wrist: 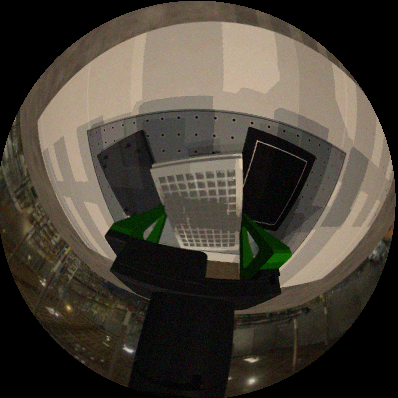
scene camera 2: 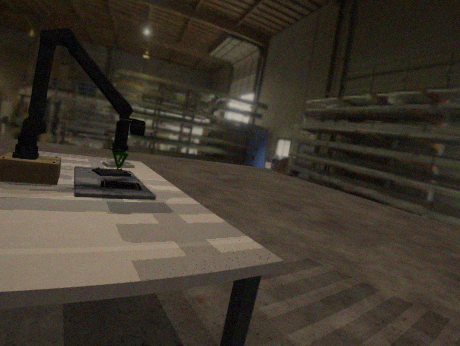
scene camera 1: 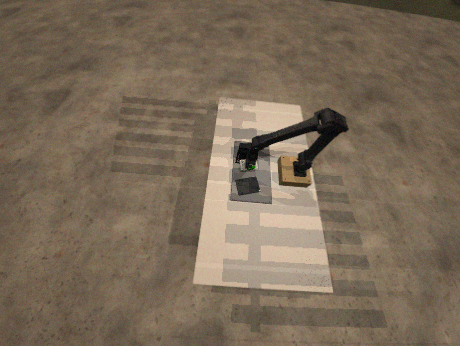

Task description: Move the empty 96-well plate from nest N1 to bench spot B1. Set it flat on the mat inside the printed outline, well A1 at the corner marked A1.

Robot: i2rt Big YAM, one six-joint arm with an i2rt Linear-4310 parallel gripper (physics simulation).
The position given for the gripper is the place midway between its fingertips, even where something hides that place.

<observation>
The gripper (wrist: 204, 212) holds a white well plate (wrist: 202, 195), clear of everything else. Also in view: a black printed outline (wrist: 274, 170) and a dark nest (wrist: 126, 163).
</observation>
